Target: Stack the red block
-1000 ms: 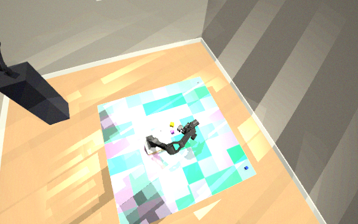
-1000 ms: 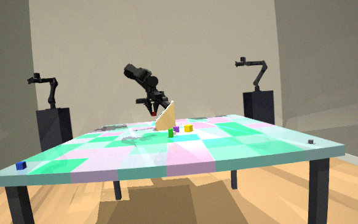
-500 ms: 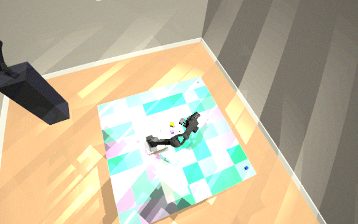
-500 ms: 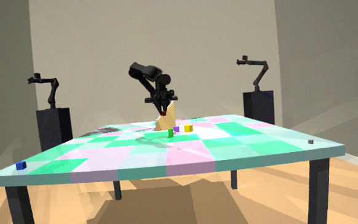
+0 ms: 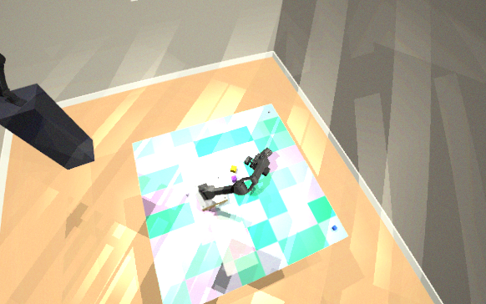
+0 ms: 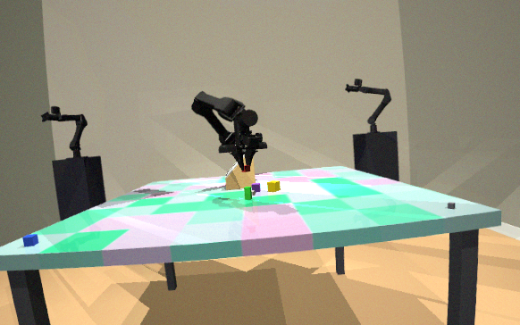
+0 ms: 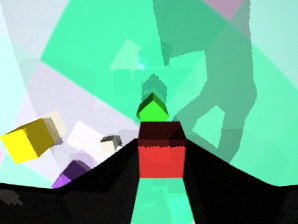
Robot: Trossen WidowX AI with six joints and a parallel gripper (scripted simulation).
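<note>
Right now my gripper tip is 10 cm above the white block, 8 cm past it and 2 cm to the right of it. The rest, counted from my gripper tip: purple block 16 cm behind, 10 cm below, 4 cm to the left; yellow block 13 cm behind, 11 cm to the left, 9 cm below; red block 1 cm above.
</note>
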